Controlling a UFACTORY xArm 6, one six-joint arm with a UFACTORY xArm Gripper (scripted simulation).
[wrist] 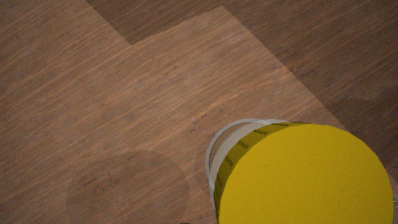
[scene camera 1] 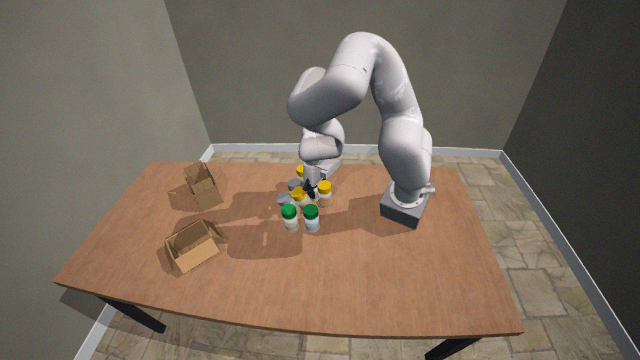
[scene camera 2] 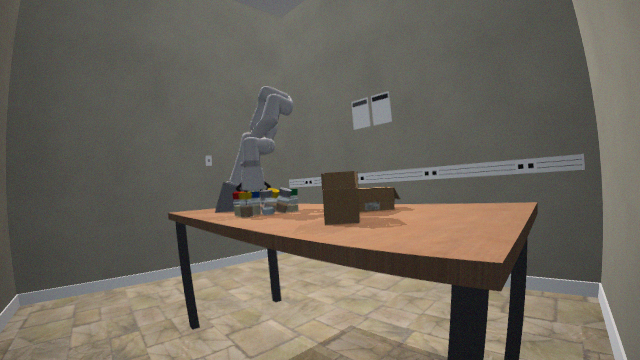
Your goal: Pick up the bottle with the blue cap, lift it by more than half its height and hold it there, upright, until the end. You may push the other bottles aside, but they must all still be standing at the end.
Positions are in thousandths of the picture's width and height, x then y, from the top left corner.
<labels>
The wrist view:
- yellow-capped bottle: 637,730
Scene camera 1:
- cardboard box: 329,549
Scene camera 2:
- cardboard box: 534,562
</labels>
